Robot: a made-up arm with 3 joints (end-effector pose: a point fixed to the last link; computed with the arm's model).
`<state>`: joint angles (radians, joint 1 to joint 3).
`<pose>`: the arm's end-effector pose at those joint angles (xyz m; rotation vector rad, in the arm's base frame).
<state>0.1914 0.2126 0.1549</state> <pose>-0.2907 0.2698 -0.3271 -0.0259 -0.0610 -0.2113</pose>
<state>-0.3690 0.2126 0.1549</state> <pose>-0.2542 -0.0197 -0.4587 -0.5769 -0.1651 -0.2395</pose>
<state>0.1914 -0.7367 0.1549</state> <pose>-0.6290 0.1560 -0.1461 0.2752 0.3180 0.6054</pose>
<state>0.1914 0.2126 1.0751</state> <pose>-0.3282 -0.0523 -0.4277 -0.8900 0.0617 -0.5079</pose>
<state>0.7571 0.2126 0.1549</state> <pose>-0.3296 0.4448 -0.0583 0.5292 0.0468 -0.1718</pose>
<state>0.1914 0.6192 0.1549</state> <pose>-0.1281 0.2112 -0.3646 -0.1568 -0.2245 -0.5599</pose>
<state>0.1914 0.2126 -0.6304</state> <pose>-0.3605 0.4023 -0.0758 0.7053 -0.1575 0.0624</pose>
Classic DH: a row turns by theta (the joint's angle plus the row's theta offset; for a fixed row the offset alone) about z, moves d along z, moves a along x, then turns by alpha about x. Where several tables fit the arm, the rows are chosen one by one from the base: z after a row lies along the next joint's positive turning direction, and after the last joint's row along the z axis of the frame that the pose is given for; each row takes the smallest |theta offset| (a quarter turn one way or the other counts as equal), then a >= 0, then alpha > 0; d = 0 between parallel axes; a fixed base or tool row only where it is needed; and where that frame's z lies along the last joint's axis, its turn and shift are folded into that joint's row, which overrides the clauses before.
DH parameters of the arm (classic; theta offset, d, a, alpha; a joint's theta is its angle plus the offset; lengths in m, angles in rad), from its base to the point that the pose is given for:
base (fixed): -1.4858 0.1389 0.0819 -1.4819
joint 1: -0.5892 -0.2101 -0.0798 -2.0275
joint 2: 0.2597 0.0629 -0.0296 -1.0044
joint 3: -0.6933 0.1758 -0.2749 -1.8827
tool (fixed): 1.6041 -0.2791 0 0

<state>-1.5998 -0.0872 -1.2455</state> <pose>-0.4575 -0.1074 -0.3139 -0.3650 0.1301 0.2154</pose>
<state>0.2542 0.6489 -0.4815</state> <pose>-0.1475 0.3892 -0.1657 0.4482 -0.3865 -0.3070</pose>
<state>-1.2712 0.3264 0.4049</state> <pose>-0.1975 -0.5759 -0.2192 -1.7099 -0.4618 -0.4408</pose>
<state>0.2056 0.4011 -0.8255</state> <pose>-0.3101 0.4201 -0.0373 0.8150 -0.3108 0.0173</pose>
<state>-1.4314 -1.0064 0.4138</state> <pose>-0.6229 -0.4028 -0.0855 -1.4005 0.7439 0.2134</pose>
